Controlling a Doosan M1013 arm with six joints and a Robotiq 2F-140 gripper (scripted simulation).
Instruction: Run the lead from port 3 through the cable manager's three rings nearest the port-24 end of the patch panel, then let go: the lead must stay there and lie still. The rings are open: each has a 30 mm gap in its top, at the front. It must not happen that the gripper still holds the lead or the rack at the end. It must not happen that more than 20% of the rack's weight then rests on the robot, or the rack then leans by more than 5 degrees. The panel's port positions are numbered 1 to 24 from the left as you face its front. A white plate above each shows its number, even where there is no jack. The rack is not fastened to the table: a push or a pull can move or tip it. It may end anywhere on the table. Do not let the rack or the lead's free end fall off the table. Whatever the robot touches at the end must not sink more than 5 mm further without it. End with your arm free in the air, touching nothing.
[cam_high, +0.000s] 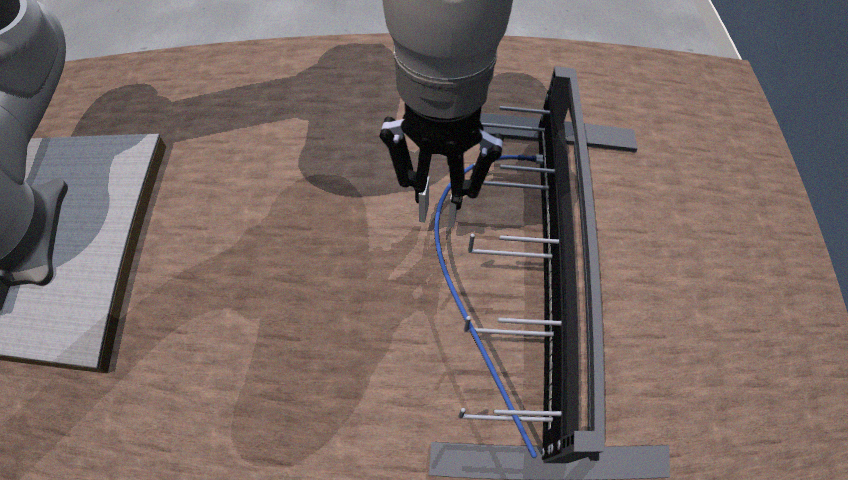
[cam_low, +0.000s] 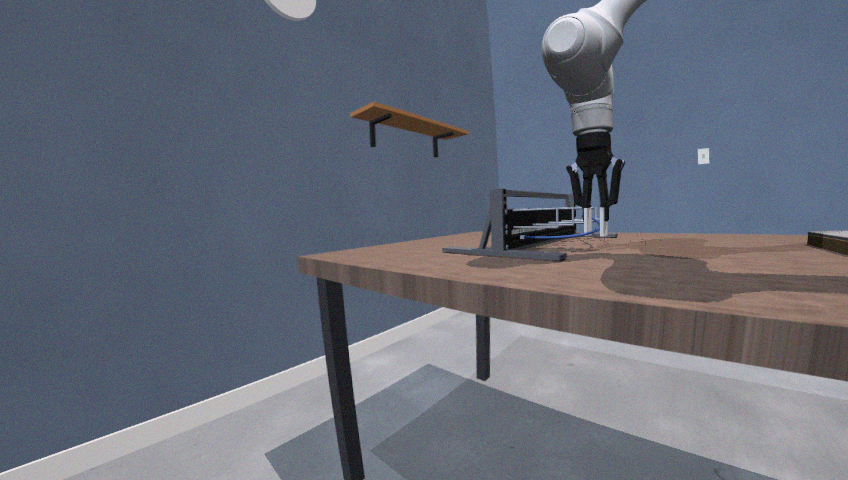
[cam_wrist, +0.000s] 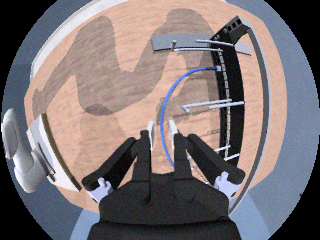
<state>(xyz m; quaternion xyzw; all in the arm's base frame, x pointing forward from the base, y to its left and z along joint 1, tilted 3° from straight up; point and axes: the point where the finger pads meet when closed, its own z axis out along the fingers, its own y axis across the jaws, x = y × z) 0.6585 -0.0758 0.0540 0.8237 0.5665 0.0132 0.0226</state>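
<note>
Now: hand 140 mm short of the rack, 100 mm to the left of it and 10 mm below it.
</note>
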